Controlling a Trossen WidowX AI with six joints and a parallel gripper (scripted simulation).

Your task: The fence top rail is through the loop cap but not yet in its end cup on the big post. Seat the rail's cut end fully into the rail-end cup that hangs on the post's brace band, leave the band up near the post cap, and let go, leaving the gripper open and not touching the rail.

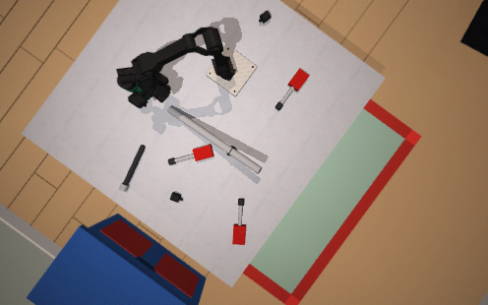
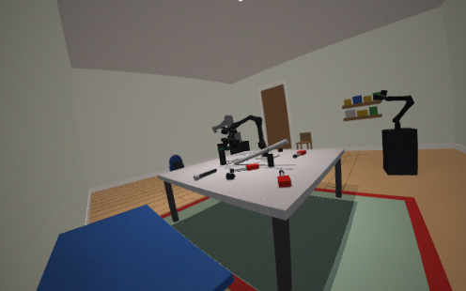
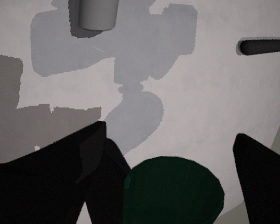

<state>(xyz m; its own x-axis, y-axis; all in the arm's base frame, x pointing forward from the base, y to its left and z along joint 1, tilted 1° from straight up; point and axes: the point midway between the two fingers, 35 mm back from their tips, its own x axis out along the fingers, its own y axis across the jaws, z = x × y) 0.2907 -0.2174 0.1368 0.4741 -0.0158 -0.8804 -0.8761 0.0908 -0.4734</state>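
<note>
The green cup is 4 cm to the right of my gripper tip, 3 cm above it and 2 cm behind it. From my gripper tip the other things lie so: loop cap 42 cm to the left, 2 cm below, 2 cm ahead.
</note>
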